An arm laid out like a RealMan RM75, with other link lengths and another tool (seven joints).
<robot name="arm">
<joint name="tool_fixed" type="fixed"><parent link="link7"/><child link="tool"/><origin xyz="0.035 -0.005 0.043" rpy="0 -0.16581 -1.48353"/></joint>
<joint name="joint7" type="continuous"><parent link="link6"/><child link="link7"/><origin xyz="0 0 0.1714" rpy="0 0 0"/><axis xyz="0 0 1"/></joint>
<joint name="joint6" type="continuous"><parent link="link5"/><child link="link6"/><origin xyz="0 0 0" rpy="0 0 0"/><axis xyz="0 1 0"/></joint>
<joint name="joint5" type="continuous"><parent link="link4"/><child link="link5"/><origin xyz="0 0 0.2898" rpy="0 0 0"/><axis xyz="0 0 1"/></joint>
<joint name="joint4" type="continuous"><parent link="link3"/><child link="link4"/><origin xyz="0 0 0" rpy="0 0 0"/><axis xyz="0 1 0"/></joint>
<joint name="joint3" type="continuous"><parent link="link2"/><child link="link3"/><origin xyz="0 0 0.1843" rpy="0 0 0"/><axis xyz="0 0 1"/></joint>
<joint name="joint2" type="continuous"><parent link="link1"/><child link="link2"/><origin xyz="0 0 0" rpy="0 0 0"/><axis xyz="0 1 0"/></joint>
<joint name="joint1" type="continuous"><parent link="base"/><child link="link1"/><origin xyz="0 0 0.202" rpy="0 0 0"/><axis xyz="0 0 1"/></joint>
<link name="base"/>
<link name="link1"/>
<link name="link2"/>
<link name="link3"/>
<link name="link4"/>
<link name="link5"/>
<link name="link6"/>
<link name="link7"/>
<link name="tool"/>
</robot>
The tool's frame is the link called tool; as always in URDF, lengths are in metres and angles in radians. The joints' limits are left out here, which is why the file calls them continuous.
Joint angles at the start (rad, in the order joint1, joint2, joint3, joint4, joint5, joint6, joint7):
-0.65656 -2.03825 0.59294 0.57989 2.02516 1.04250 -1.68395
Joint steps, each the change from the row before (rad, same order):
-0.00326 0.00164 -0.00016 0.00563 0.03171 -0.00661 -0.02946
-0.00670 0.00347 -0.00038 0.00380 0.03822 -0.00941 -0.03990
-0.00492 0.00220 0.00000 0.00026 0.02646 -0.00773 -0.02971
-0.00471 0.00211 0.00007 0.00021 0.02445 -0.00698 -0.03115
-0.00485 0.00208 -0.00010 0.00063 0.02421 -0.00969 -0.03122
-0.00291 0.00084 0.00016 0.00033 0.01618 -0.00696 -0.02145
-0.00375 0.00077 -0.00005 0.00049 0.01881 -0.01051 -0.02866
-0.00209 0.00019 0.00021 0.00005 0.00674 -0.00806 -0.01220
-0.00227 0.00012 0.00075 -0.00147 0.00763 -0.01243 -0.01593
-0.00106 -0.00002 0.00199 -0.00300 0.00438 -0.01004 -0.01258
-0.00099 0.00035 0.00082 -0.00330 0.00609 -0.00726 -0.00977
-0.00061 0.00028 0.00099 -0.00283 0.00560 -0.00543 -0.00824
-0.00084 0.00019 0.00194 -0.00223 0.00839 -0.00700 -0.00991
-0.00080 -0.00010 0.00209 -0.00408 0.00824 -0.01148 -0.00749
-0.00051 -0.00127 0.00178 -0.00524 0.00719 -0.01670 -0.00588
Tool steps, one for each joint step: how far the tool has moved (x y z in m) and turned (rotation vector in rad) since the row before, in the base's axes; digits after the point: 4 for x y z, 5 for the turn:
-0.0032 0.0008 -0.0002 -0.01080 0.01251 0.01941
-0.0036 0.0016 0.0001 -0.01203 0.01265 0.02641
-0.0029 0.0009 -0.0006 -0.00857 0.00696 0.02131
-0.0028 0.0009 -0.0004 -0.00742 0.00413 0.02217
-0.0030 0.0014 0.0003 -0.00404 0.00544 0.02316
-0.0022 0.0008 0.0000 -0.00242 0.00322 0.01634
-0.0027 0.0013 0.0004 -0.00021 0.00220 0.02231
-0.0012 0.0011 0.0006 0.00325 0.00153 0.01027
-0.0020 0.0013 0.0005 0.00506 0.00132 0.01499
-0.0019 0.0006 -0.0004 0.00284 -0.00042 0.01278
-0.0019 0.0002 -0.0007 0.00048 0.00111 0.01042
-0.0017 0.0000 -0.0008 -0.00058 0.00116 0.00862
-0.0019 0.0001 -0.0008 -0.00088 0.00393 0.00952
-0.0026 0.0002 -0.0010 0.00106 0.00666 0.01015
-0.0033 0.0003 -0.0012 0.00435 0.00785 0.01161

